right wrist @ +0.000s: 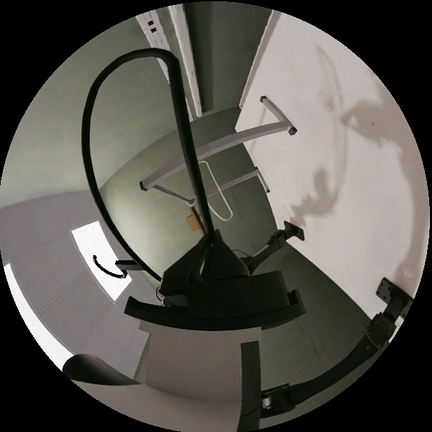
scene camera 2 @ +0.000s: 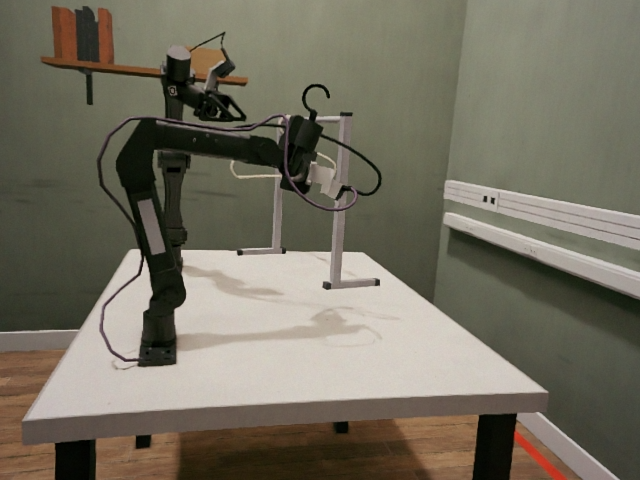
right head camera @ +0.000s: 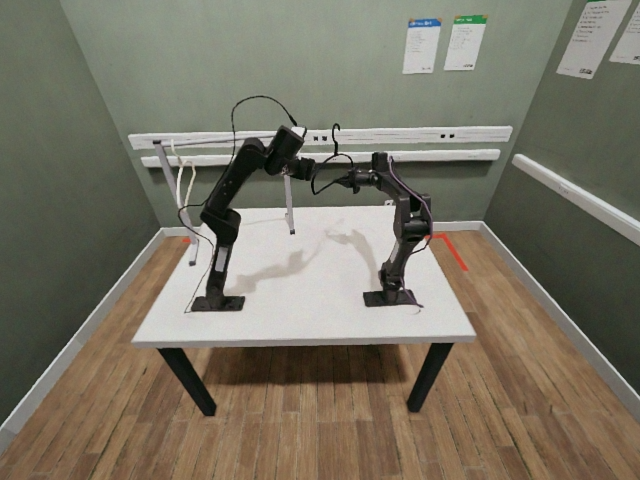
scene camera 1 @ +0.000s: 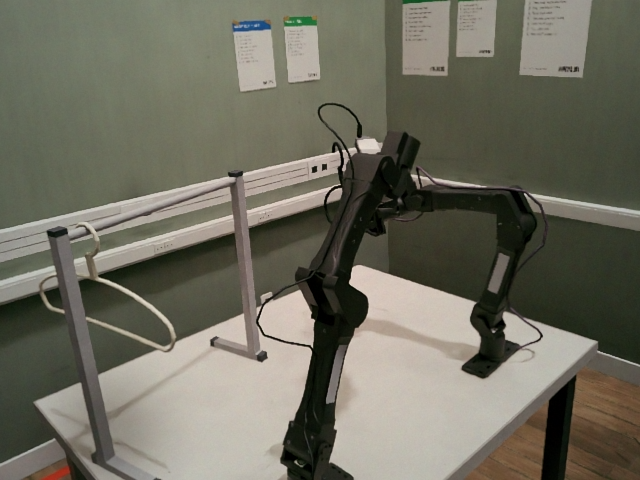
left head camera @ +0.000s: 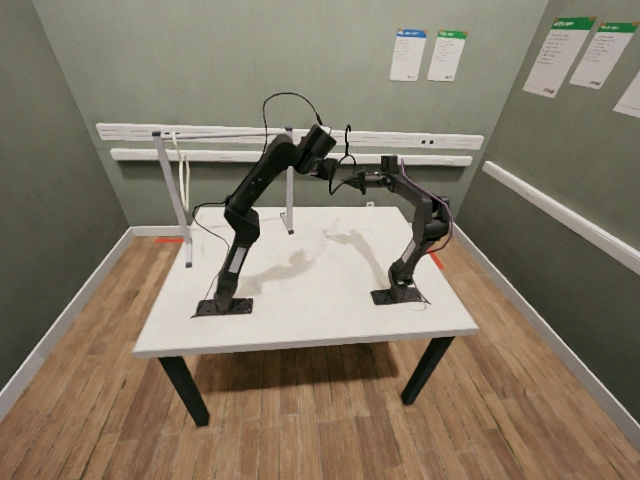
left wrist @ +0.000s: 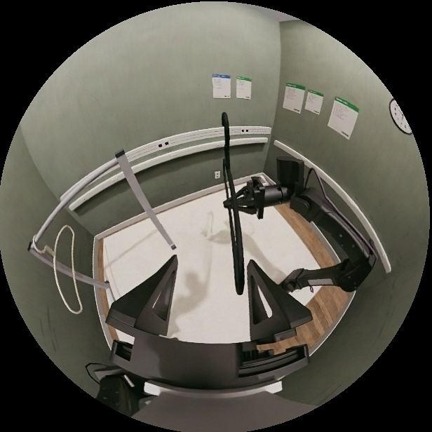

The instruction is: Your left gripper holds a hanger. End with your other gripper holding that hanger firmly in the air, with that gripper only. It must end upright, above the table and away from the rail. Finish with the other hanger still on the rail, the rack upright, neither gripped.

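Where they show: left gripper, fingertip midpoint: (scene camera 2: 240, 119) (right head camera: 306, 166) (left head camera: 324, 166); right gripper, fingertip midpoint: (right head camera: 333, 180) (left head camera: 341, 181); left arm's base, origin of the base link: (right head camera: 218, 304) (left head camera: 225, 307); right arm's base, origin of the base link: (scene camera 2: 158, 346) (right head camera: 389, 298) (scene camera 1: 491, 358) (left head camera: 395, 296).
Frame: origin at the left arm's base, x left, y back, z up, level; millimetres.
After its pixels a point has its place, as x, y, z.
A black hanger (left head camera: 346, 149) {-468, -344, 488} (right head camera: 336, 148) {-472, -343, 488} (scene camera 2: 303, 98) {-461, -330, 538} (left wrist: 239, 280) (right wrist: 186, 135) is upright in the air, hook up, away from the rail. My right gripper (left head camera: 345, 181) {-463, -343, 355} (right head camera: 337, 180) {-463, -343, 355} (left wrist: 223, 204) (right wrist: 214, 233) is shut on its lower part. My left gripper (left wrist: 213, 261) is open beside the hanger, whose near end shows between the fingers in the left wrist view, with no contact visible. A cream hanger (left head camera: 187, 180) {186, -445, 305} (scene camera 1: 135, 297) {145, -272, 391} (scene camera 2: 255, 176) {140, -277, 299} (left wrist: 55, 265) hangs on the rail of the upright grey rack (left head camera: 171, 191) {227, -361, 295} (scene camera 1: 242, 258) {-238, -488, 299} (scene camera 2: 337, 242) {-263, -491, 145} (left wrist: 145, 205), ungripped.
The white table (left head camera: 310, 320) {-313, 77, 0} (scene camera 2: 284, 377) {-842, -255, 0} carries both arm bases and the rack at its back left in the head views. White wall channels run behind it. A wooden shelf (scene camera 2: 129, 68) is behind the left arm in scene camera 2. Cables loop from both wrists.
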